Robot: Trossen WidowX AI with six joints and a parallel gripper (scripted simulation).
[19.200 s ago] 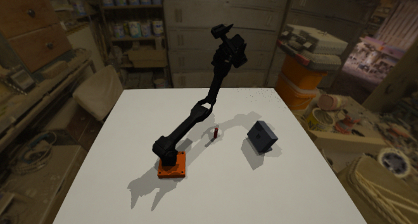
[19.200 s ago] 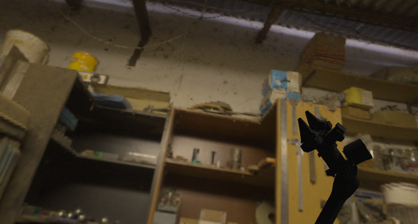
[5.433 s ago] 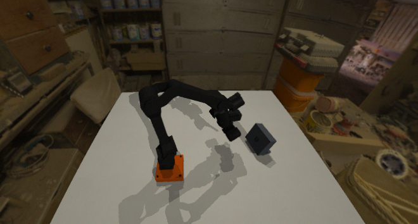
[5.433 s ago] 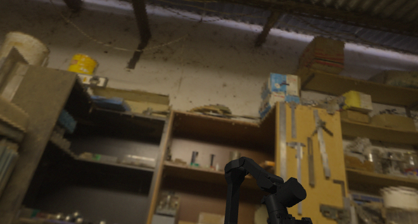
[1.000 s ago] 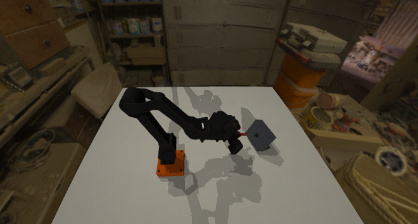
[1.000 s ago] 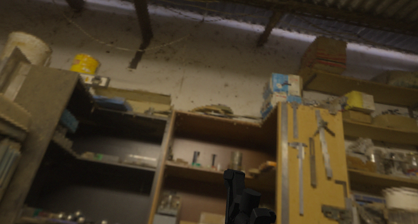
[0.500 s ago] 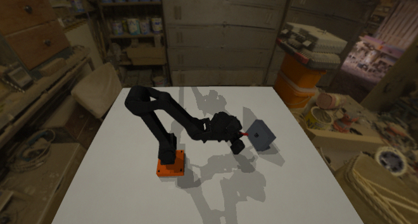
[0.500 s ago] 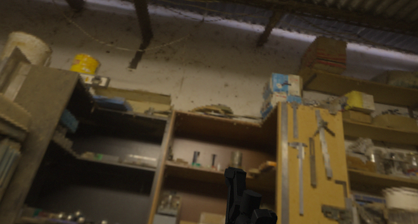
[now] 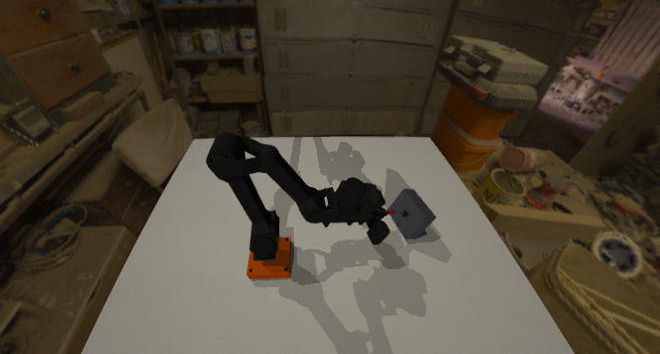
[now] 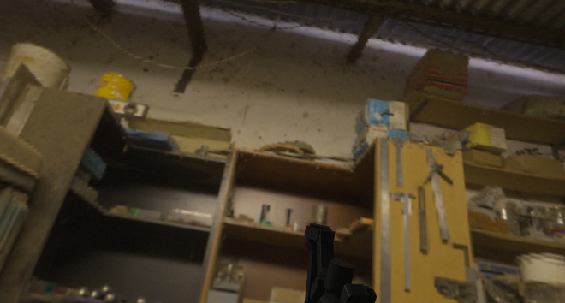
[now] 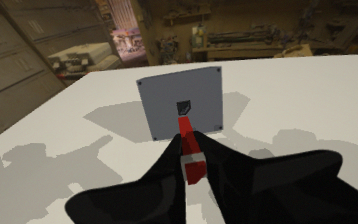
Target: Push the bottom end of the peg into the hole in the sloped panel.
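My gripper tip is 110 mm short of the dark sloped panel, 50 mm above it and 20 mm to the right of it. Also, from my gripper tip: red peg (20 mm behind, 10 mm above).
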